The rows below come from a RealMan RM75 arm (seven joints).
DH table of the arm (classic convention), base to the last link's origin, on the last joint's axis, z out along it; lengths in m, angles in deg. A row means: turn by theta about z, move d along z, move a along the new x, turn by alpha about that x. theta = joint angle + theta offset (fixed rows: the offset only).
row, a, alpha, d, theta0
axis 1, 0, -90, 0.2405, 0
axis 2, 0, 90, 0, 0
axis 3, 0, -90, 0.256, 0
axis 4, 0, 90, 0, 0
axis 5, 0, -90, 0.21, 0
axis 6, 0, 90, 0, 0
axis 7, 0, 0, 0.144, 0
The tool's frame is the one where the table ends.
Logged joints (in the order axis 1, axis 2, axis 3, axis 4, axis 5, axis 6, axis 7), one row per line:
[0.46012, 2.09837, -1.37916, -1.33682, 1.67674, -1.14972, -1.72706]
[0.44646, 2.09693, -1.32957, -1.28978, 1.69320, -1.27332, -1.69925]
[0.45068, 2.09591, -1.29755, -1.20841, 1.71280, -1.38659, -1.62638]
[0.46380, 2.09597, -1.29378, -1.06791, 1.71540, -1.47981, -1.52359]
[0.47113, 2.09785, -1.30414, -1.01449, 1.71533, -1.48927, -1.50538]
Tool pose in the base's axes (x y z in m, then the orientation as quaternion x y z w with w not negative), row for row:
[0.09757, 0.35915, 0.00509, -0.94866, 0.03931, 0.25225, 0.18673]
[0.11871, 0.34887, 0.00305, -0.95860, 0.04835, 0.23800, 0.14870]
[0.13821, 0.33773, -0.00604, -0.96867, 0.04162, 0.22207, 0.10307]
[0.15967, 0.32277, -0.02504, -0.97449, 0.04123, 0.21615, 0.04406]
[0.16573, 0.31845, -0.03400, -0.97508, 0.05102, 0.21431, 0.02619]
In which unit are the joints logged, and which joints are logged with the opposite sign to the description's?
The joints are logged in radians. Opposite sign: axis 5, axis 7.
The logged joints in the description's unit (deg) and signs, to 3 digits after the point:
[26.363, 120.228, -79.020, -76.594, -96.070, -65.874, 98.953]
[25.580, 120.145, -76.179, -73.899, -97.013, -72.956, 97.360]
[25.822, 120.087, -74.344, -69.237, -98.136, -79.446, 93.185]
[26.574, 120.090, -74.128, -61.187, -98.285, -84.787, 87.295]
[26.994, 120.198, -74.722, -58.126, -98.281, -85.329, 86.252]

